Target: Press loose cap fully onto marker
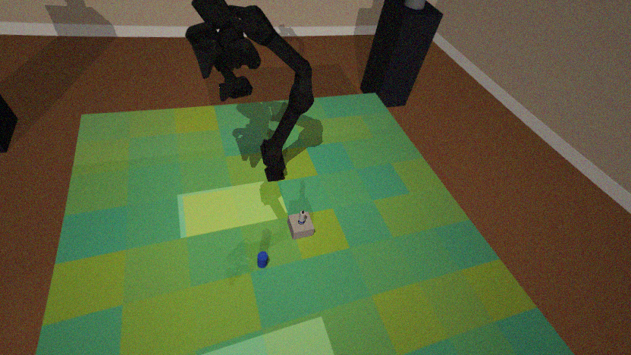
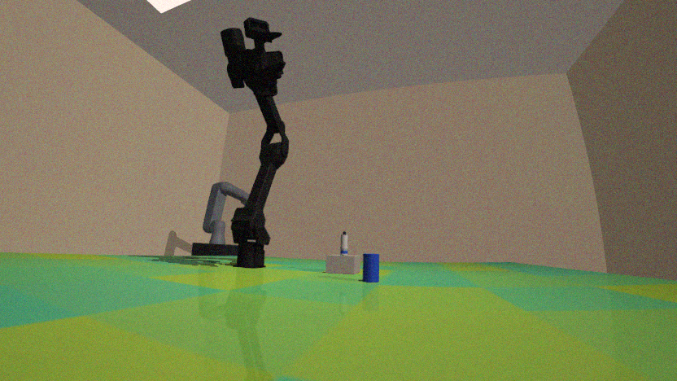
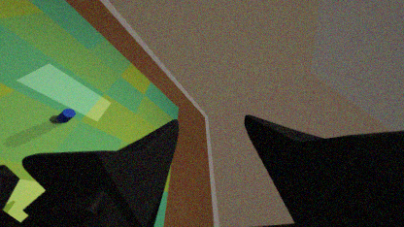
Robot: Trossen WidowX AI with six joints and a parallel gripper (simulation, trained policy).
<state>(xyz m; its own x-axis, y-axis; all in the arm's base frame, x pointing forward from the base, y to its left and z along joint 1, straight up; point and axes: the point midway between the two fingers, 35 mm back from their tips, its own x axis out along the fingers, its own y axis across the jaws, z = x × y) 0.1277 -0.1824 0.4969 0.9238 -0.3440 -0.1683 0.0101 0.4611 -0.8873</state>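
Now: gripper tip 19 cm short of the blue cap, 7 cm to the right of it and 47 cm above it. Also, from my gripper tip: grey holder block 10 cm ahead, 22 cm to the left, 47 cm below.
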